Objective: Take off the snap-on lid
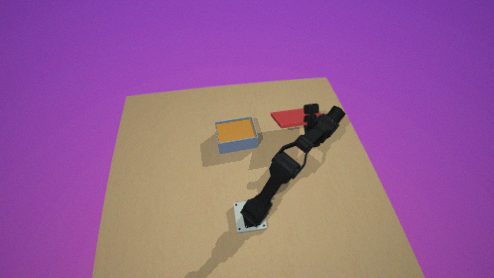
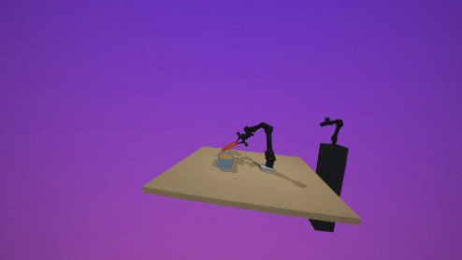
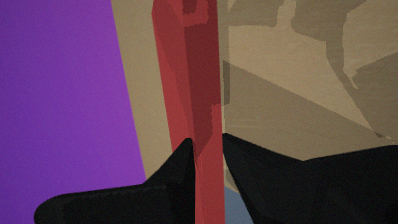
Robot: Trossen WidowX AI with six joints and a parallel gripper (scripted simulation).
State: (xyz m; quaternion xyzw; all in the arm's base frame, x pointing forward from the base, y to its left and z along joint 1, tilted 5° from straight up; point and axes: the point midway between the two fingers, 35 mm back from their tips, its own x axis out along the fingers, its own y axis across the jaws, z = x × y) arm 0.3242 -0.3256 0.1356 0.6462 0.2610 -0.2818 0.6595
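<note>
My gripper tip is 70 mm short of the lid and 40 mm above it. Round my gripper tip: grey-blue storage box: 310 mm to the left, 110 mm below, 80 mm ahead.
</note>
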